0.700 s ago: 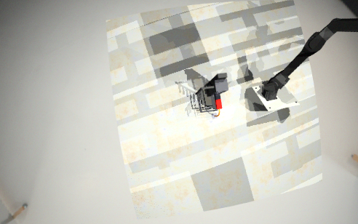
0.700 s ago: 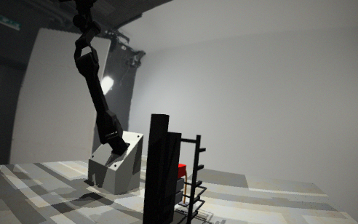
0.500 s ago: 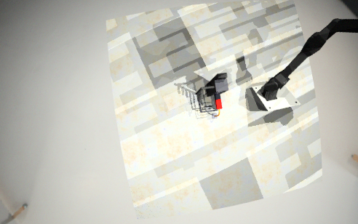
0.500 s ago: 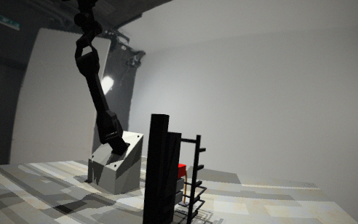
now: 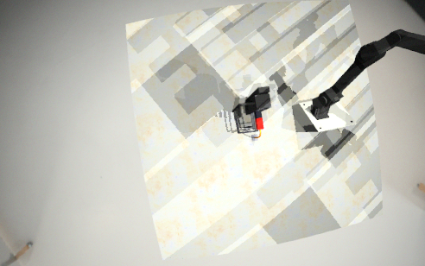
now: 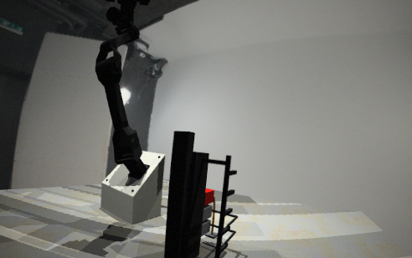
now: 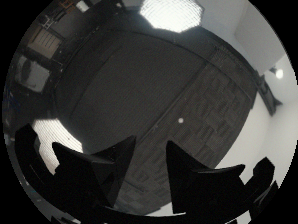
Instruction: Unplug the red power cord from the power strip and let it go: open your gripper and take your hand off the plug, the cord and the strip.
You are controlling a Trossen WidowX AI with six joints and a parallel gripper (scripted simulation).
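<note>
The red plug lies 380 mm ahead of my gripper tip, 130 mm to the left of it and 790 mm below it. The rest, counted from my gripper tip: tall black post (370 mm ahead, 40 mm to the left, 790 mm below).
</note>
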